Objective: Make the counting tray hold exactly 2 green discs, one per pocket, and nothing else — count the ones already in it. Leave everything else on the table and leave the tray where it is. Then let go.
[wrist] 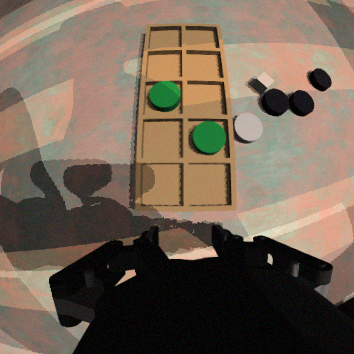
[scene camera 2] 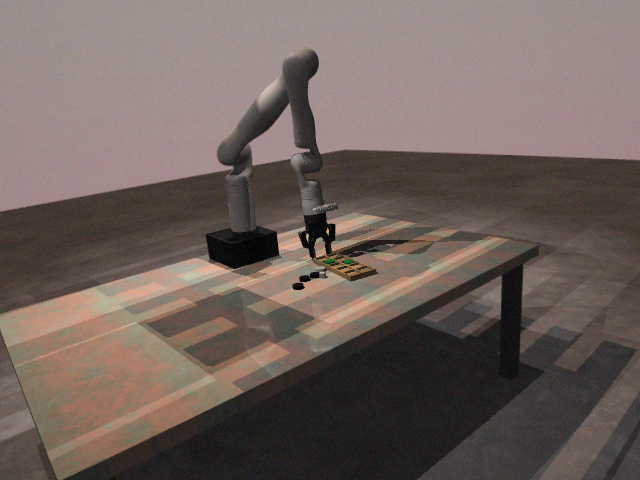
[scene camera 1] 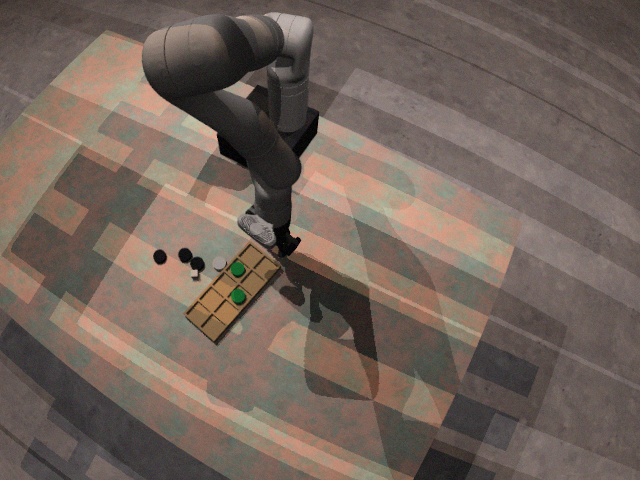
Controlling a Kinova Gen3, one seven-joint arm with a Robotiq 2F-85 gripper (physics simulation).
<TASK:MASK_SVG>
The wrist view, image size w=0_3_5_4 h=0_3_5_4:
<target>my gripper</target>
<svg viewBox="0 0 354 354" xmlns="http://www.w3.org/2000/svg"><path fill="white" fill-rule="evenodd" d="M48 278L59 323L64 327L75 326L82 320L89 323L72 354L354 354L354 320L326 299L332 265L329 262L264 235L253 236L252 241L243 241L242 236L232 234L228 229L222 228L219 224L212 224L211 243L218 256L198 259L168 258L158 245L158 226L150 226L149 230L143 231L139 238L133 239L133 244L123 245L121 240L116 239L107 241ZM135 269L136 275L115 285L123 277L125 270ZM268 253L272 256L272 264L267 262Z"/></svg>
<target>wooden counting tray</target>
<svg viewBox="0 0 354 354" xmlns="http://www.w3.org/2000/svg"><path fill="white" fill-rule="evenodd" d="M146 24L137 119L135 211L236 210L233 125L220 25L206 23ZM203 121L218 123L223 128L226 136L222 148L211 155L199 153L192 144L193 130L197 124ZM163 80L174 82L180 90L179 104L176 108L167 112L156 110L149 99L149 90L152 85Z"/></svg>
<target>white disc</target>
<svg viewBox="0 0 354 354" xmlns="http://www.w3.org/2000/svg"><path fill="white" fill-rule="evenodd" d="M244 112L239 114L232 122L233 136L242 143L251 143L260 137L262 124L256 115Z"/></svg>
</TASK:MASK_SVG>
